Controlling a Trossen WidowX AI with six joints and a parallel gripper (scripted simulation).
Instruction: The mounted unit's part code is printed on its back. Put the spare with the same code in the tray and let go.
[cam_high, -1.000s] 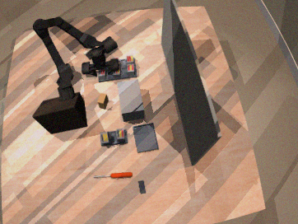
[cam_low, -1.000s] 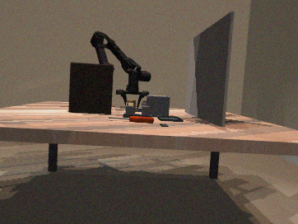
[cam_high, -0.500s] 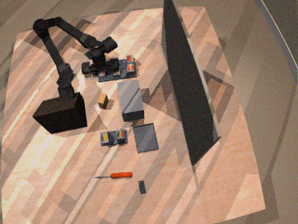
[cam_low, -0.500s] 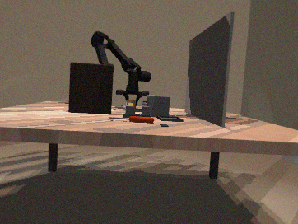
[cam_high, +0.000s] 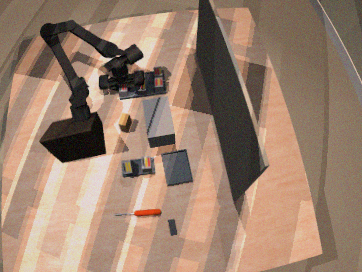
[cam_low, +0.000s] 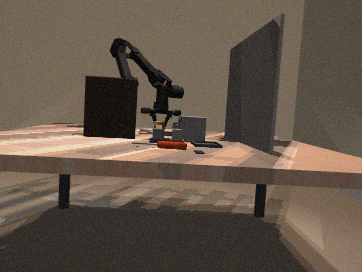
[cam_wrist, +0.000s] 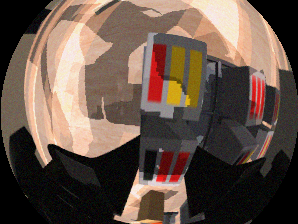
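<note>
The flat dark tray is 36 cm to the right of my gripper tip, 18 cm ahead of it and 2 cm below it. From my gripper tip the other things lie so: grey box-shaped unit: 17 cm to the right, 13 cm ahead, 3 cm above; then holder: 34 cm to the right, 4 cm ahead, 1 cm below; then tan block: 16 cm to the right, 1 cm above.
</note>
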